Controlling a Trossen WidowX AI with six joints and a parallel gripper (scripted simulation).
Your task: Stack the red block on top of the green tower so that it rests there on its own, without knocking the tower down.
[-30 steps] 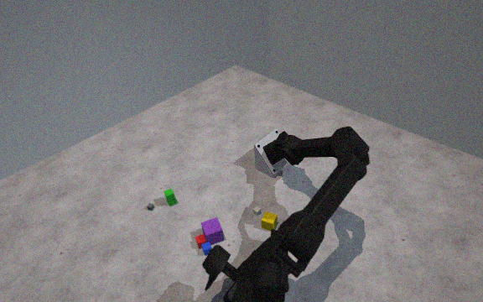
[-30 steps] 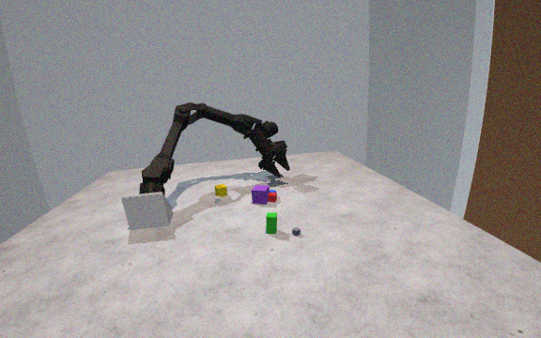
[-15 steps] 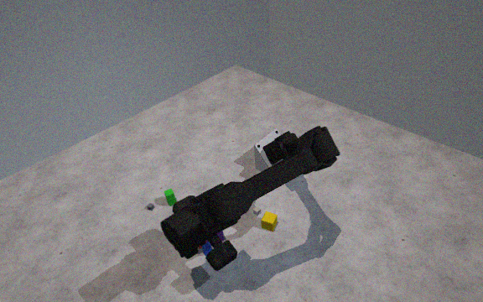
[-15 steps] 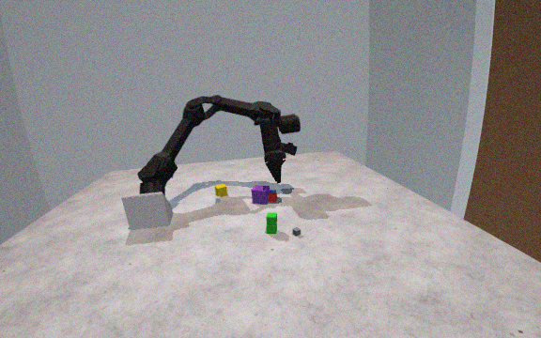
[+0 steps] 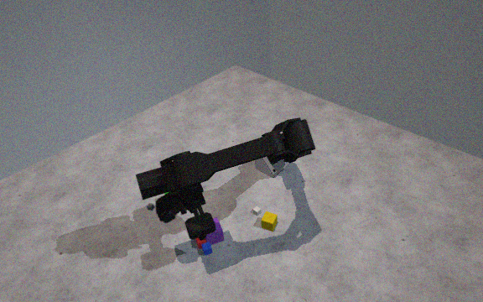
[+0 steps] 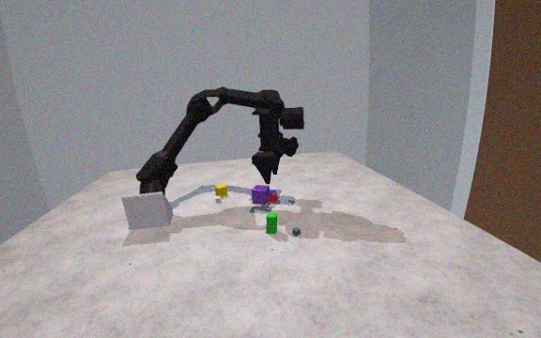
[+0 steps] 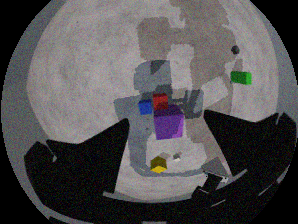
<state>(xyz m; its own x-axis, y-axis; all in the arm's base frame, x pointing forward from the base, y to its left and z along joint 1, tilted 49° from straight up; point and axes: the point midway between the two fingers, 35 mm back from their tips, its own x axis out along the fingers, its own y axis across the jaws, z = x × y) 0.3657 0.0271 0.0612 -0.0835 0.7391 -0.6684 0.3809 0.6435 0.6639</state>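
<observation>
My gripper tip is 6 cm above the red block. The rest, counted from my gripper tip: purple block (5 cm below, 4 cm behind, 1 cm to the left); blue block (6 cm below, 3 cm to the left); tiny white cube (18 cm behind, 7 cm below, 4 cm to the left).
</observation>
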